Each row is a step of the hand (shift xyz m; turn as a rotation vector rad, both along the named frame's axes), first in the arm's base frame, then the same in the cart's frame.
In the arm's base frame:
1: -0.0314 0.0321 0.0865 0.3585 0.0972 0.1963
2: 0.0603 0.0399 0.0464 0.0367 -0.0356 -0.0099
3: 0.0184 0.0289 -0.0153 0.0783 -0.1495 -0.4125
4: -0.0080 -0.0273 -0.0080 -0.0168 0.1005 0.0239
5: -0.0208 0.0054 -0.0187 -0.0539 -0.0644 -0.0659
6: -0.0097 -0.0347 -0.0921 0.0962 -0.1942 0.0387
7: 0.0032 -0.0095 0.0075 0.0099 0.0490 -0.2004
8: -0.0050 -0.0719 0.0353 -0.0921 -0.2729 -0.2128
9: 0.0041 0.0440 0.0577 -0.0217 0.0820 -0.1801
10: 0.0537 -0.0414 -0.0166 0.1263 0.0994 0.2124
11: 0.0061 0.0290 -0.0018 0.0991 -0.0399 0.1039
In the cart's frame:
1: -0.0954 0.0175 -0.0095 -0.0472 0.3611 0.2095
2: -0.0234 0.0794 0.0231 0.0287 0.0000 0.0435
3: 0.0172 0.0293 -0.0160 0.4257 -0.1319 0.0015
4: 0.0079 -0.0257 0.0123 -0.0425 0.0607 -0.0739
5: 0.0078 -0.0151 -0.0229 0.0470 -0.0954 -0.0088
6: 0.0843 -0.0496 -0.0144 0.0309 -0.0542 0.2111
7: -0.0042 -0.0025 0.0115 0.1785 -0.0023 -0.1040
8: -0.0239 -0.0445 0.0624 0.1938 -0.2937 0.0663
9: -0.0567 0.0447 -0.0083 0.1428 0.0018 -0.1387
10: 0.0424 0.0068 0.0550 -0.1554 0.2012 0.0794
11: 0.0000 0.0234 -0.0182 -0.0486 0.0654 0.1248

